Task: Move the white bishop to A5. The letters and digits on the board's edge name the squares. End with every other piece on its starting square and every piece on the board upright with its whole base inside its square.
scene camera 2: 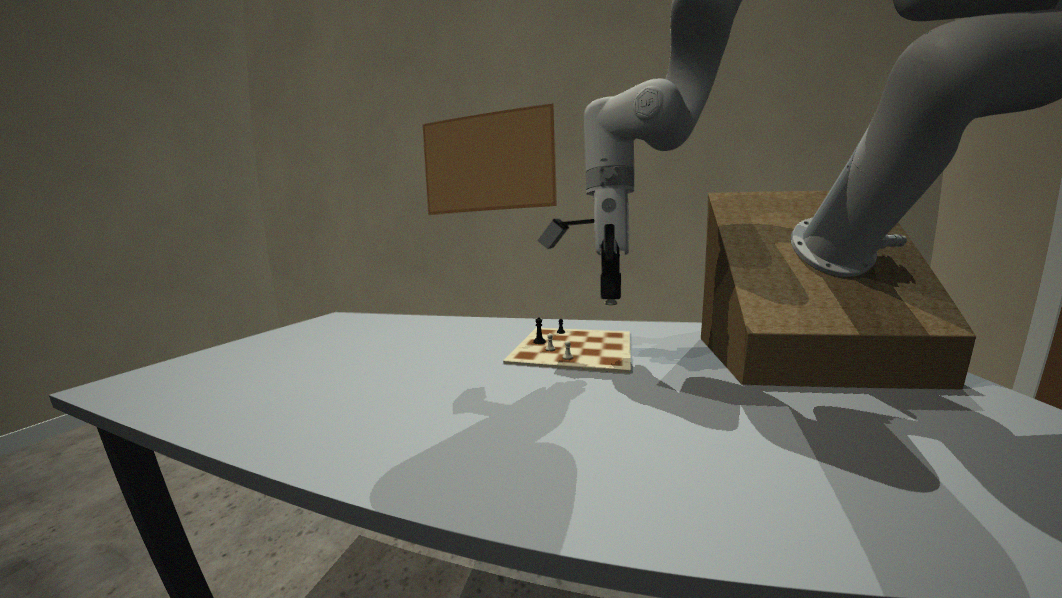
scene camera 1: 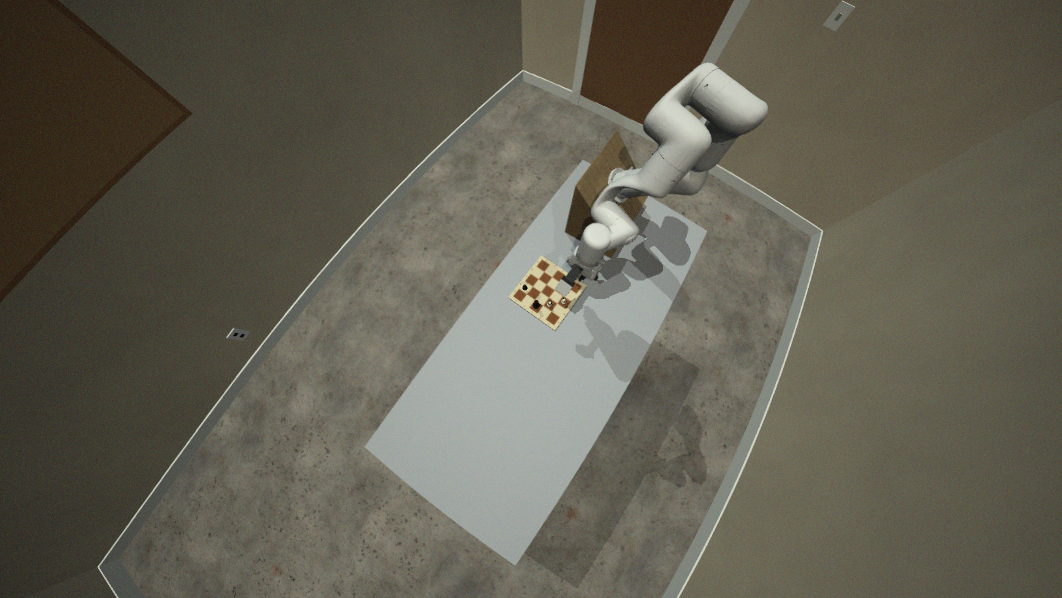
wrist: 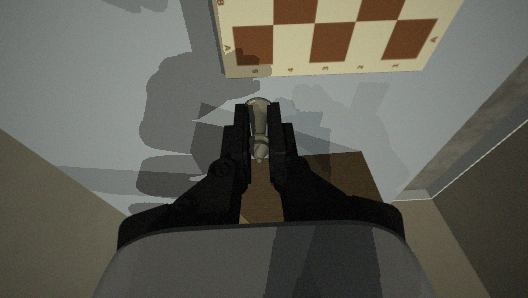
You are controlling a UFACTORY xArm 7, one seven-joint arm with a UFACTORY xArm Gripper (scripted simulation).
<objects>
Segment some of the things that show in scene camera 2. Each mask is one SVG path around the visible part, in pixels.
My gripper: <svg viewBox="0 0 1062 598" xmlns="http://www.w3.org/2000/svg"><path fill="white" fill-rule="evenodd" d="M589 188L586 190L586 194L594 196L594 219L566 222L560 219L553 219L537 241L546 249L554 248L568 230L569 226L564 225L594 223L596 252L602 258L601 298L620 299L620 251L624 251L624 255L629 253L629 207L627 193L634 192L634 187L629 185L610 185Z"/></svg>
A chessboard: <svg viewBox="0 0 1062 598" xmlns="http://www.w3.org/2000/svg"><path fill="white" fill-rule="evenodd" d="M503 360L503 364L631 373L630 332L564 329L565 333L560 334L557 333L559 328L541 328L542 337L546 342L535 344L533 343L537 334L537 328L535 328ZM565 341L571 342L570 352L573 355L572 359L563 359L566 350ZM549 333L553 335L552 343L555 347L553 351L546 350L548 345L547 335Z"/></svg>
</objects>
